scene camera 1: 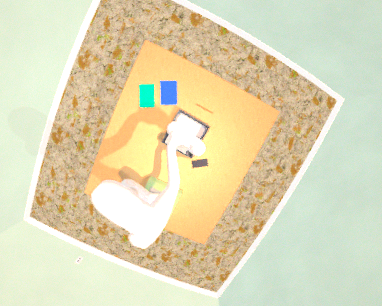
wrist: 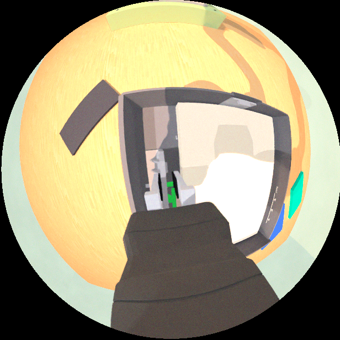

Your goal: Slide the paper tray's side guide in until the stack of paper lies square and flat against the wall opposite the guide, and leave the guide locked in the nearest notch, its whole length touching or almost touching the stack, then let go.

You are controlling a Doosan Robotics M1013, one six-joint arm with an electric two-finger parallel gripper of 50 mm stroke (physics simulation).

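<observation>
The dark paper tray [scene camera 1: 206,130] [wrist: 132,155] holds a white stack of paper [scene camera 1: 187,120] [wrist: 225,122]. In the wrist view the stack's far side runs close along the tray's right wall; whether it is flush I cannot tell. The grey side guide [wrist: 159,159], with a green part, stands left of the stack. A dark strip shows between guide and stack. My gripper [wrist: 166,180] is down in the tray, shut on the side guide, with the green part showing between the fingers. My wrist housing hides the near part of guide and stack; the notch engagement is not visible. In the scene view the arm covers the gripper.
A dark flat plate [scene camera 1: 200,163] [wrist: 90,117] lies beside the tray. A blue rectangle [scene camera 1: 168,93] [wrist: 278,227] and a teal one [scene camera 1: 146,96] [wrist: 296,195] lie beyond the opposite side. A thin brown strip [scene camera 1: 204,108] lies near the tray. A pale green block [wrist: 165,17] is near the arm base.
</observation>
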